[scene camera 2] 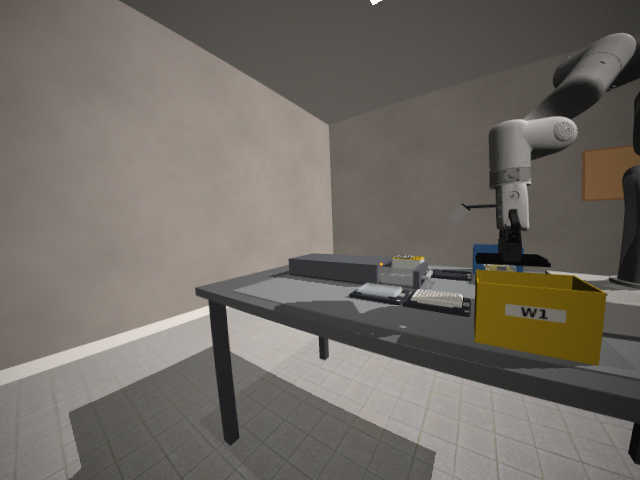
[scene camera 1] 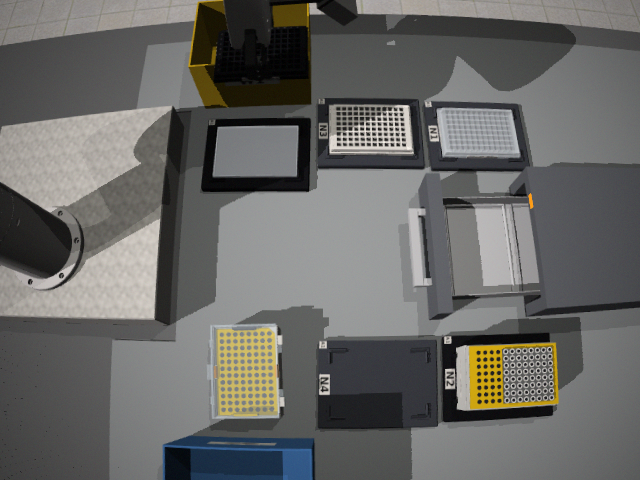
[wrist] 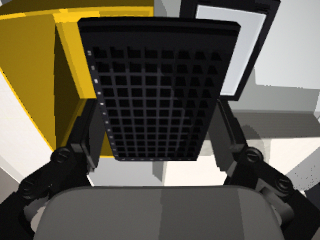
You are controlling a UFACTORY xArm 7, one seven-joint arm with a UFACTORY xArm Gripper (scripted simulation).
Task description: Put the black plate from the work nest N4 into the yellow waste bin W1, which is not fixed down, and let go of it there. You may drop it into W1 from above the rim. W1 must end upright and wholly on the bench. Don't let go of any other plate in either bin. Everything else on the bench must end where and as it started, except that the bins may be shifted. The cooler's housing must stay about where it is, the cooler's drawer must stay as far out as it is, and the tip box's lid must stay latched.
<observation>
cooler: scene camera 2 348,268; scene camera 1 577,214; not seen in the wrist view (out of frame)
</observation>
